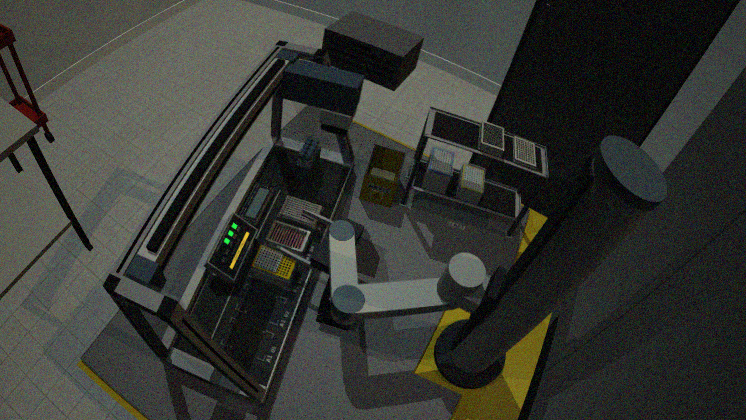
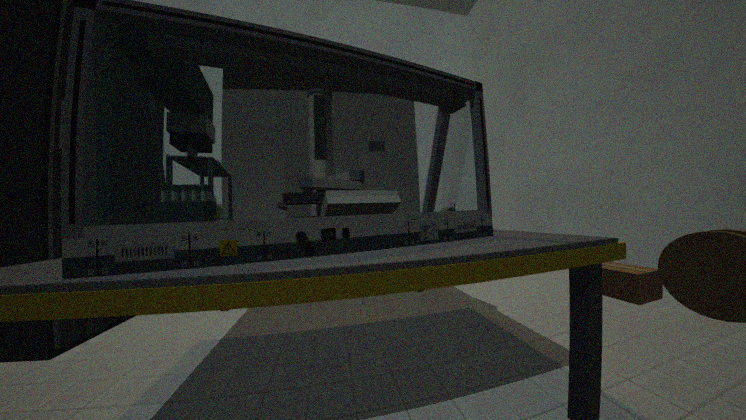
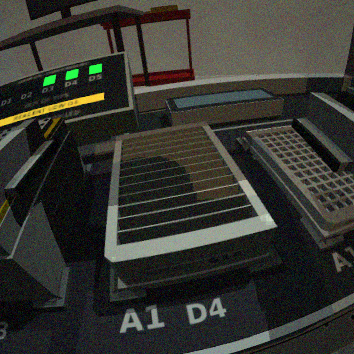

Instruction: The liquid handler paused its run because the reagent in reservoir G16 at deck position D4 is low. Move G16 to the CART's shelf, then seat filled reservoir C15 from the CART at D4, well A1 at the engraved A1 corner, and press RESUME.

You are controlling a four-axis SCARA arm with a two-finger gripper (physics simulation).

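Frame: origin at the arm's base, x left, y back, z up, level; metres.
Where they show: gripper, fingertip midpoint: (image 1: 290,228) (image 2: 306,204) (image 3: 169,115); arm's base, link origin: (image 1: 469,354).
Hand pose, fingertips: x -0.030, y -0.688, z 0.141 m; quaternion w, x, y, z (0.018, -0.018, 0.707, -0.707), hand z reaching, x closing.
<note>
Each offset is from my fingertips to the top centre of the thing. "*": to the spot under its first point.
Reservoir G16 {dx +0.003, dy -0.005, dz -0.038 m} (image 1: 288,235) (image 3: 182,200), a pale-framed tray with parallel troughs, sits at deck position D4, beside the engraved A1. My gripper (image 1: 304,234) (image 3: 169,115) is open and empty; its fingers stand wide apart, one toward D3 and one over the D5 plate, with the reservoir between them. Fingertip height is hard to tell. The CART (image 1: 454,128) bears a dark-topped, pale-framed item {dx -0.525, dy +0.429, dz +0.253 m} (image 1: 492,136) and a gridded plate {dx -0.555, dy +0.556, dz +0.236 m} (image 1: 524,151) on its upper shelf; no C15 label is readable. The status panel {* dx +0.168, dy -0.107, dz -0.005 m} (image 1: 232,250) (image 3: 65,95) shows a yellow low-reagent banner. I cannot make out RESUME.
A yellow and grey tip rack {dx +0.124, dy +0.021, dz -0.005 m} (image 1: 274,262) (image 3: 35,250) stands at D3, and a gridded plate {dx -0.118, dy -0.032, dz -0.055 m} (image 1: 301,208) (image 3: 310,175) at D5. A blue-topped block {* dx -0.050, dy -0.175, dz -0.047 m} (image 1: 255,202) (image 3: 225,100) lies behind. Two tip boxes {dx -0.495, dy +0.303, dz +0.075 m} (image 1: 440,169) {dx -0.525, dy +0.429, dz +0.042 m} (image 1: 472,181) stand on the lower shelf, near a yellow bin {dx -0.421, dy +0.128, dz +0.007 m} (image 1: 381,193).
</note>
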